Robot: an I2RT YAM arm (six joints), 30 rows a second.
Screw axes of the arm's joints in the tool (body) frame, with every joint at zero. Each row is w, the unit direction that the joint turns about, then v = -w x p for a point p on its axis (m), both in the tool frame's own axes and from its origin. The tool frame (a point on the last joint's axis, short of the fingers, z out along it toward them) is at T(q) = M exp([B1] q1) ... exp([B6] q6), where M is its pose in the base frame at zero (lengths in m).
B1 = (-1, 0, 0, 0.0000, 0.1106, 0.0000)
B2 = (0, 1, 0, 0.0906, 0.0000, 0.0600)
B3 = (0, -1, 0, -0.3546, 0.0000, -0.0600)
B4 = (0, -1, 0, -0.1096, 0.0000, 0.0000)
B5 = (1, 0, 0, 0.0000, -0.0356, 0.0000)
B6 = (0, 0, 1, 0.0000, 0.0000, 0.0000)
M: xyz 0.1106 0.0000 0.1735 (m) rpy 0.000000 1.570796 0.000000 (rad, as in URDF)
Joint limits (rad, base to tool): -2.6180..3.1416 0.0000..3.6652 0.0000..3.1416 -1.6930..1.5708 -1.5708..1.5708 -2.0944..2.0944
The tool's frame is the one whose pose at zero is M.
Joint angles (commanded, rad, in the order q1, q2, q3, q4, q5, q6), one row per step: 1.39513 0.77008 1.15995 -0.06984 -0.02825 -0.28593; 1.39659 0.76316 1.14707 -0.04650 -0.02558 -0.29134; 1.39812 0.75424 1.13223 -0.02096 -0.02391 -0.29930; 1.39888 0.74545 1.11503 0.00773 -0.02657 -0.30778; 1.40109 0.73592 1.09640 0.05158 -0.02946 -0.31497; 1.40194 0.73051 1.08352 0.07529 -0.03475 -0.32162; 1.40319 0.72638 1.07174 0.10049 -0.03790 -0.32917; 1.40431 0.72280 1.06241 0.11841 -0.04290 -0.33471; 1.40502 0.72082 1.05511 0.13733 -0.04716 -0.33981
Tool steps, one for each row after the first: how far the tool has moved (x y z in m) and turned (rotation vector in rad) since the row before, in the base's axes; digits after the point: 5 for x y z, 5 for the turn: -0.00028 -0.00097 -0.00073 0.01652 -0.00724 -0.00281; -0.00040 -0.00143 -0.00090 0.01833 -0.01023 -0.00275; -0.00039 -0.00111 -0.00136 0.01867 -0.01225 0.00020; -0.00071 -0.00177 -0.00023 0.03313 -0.01357 0.00211; -0.00040 -0.00057 -0.00100 0.01483 -0.01088 0.00297; -0.00035 -0.00042 -0.00068 0.01620 -0.01104 0.00091; -0.00039 -0.00036 -0.00072 0.01103 -0.00912 0.00320; -0.00029 -0.00024 -0.00019 0.01257 -0.00866 0.00223
